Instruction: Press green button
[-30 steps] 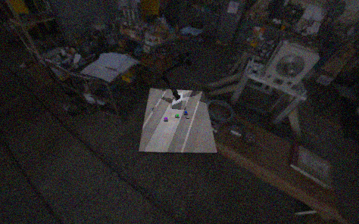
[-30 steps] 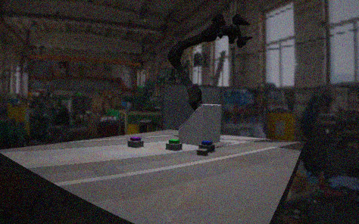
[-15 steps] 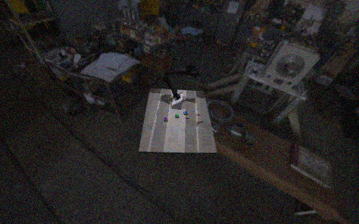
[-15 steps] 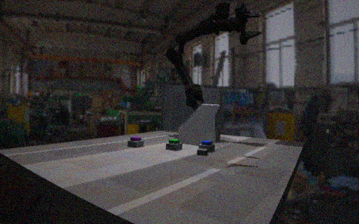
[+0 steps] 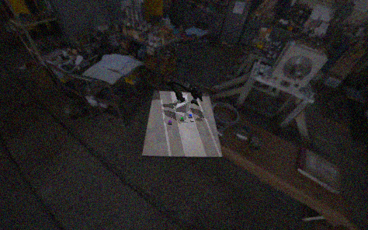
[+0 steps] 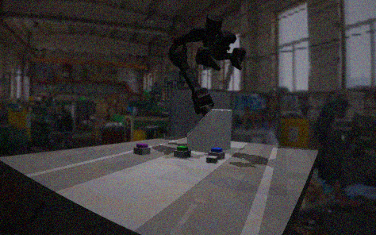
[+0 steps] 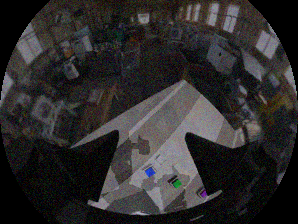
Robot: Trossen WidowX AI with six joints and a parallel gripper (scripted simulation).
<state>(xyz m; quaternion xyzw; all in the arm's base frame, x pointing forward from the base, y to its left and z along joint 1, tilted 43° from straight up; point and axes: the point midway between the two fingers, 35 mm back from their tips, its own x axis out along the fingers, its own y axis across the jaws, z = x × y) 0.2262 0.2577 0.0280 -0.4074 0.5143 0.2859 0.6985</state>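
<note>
Right now the green button is 19 cm to the right of my gripper tip and 29 cm below it. Round my gripper tip: purple button: 7 cm ahead, 35 cm to the right, 29 cm below; blue button: 6 cm behind, 8 cm to the right, 29 cm below.
</note>
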